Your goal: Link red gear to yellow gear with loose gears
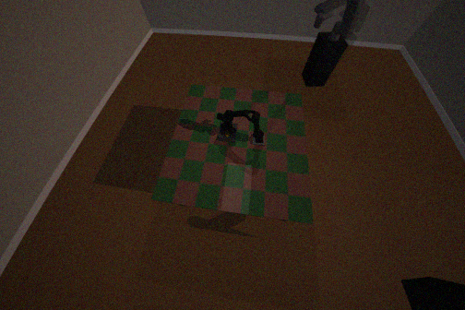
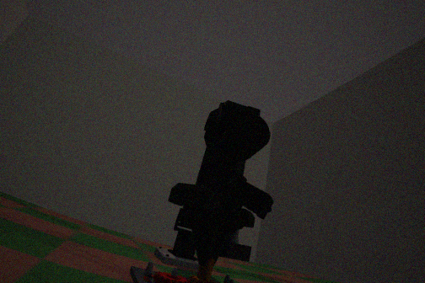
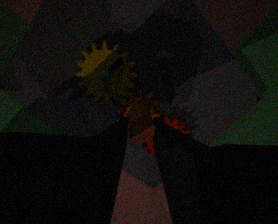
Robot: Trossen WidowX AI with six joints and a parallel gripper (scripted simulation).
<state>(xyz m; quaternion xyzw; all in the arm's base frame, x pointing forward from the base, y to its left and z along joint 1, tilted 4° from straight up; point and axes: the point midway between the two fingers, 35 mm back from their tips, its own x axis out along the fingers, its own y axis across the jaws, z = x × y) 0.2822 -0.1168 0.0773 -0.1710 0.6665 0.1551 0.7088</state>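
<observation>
The yellow gear lies 10 mm ahead of my gripper tip, 40 mm to the left of it and 30 mm below it. Round my gripper tip: orange gear (10 mm below); red gear (10 mm behind, 40 mm to the right, 30 mm below).
</observation>
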